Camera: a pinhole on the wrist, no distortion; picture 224 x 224 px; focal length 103.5 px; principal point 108.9 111.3 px. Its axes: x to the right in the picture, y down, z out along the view. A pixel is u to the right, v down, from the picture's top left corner.
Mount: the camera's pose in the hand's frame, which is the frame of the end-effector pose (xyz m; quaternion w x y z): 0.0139 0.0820 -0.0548 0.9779 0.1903 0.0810 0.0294
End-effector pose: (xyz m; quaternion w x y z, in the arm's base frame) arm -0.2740 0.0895 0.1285 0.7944 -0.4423 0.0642 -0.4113
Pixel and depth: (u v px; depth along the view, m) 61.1 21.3 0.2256
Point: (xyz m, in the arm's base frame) -0.3747 0.1302 0.3173
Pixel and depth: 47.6 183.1 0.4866
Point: -0.0281 0.6444 0.2695
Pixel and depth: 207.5 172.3 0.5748
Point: 0.5255 0.0332 0.4317
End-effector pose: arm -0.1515 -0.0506 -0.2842 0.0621 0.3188 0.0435 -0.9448
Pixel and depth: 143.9 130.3 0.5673
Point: -0.6708 -0.1221 -0.0871
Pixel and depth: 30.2 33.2 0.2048
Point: -0.1519 0.0950 -0.1396
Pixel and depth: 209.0 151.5 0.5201
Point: -0.8535 -0.2761 -0.3141
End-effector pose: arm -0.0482 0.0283 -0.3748 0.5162 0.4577 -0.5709 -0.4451
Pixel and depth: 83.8 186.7 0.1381
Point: -0.1699 0.0532 -0.2635
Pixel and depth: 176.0 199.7 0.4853
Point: -0.5844 -0.2837 -0.0291
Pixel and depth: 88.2 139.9 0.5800
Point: -0.5997 0.0555 -0.4082
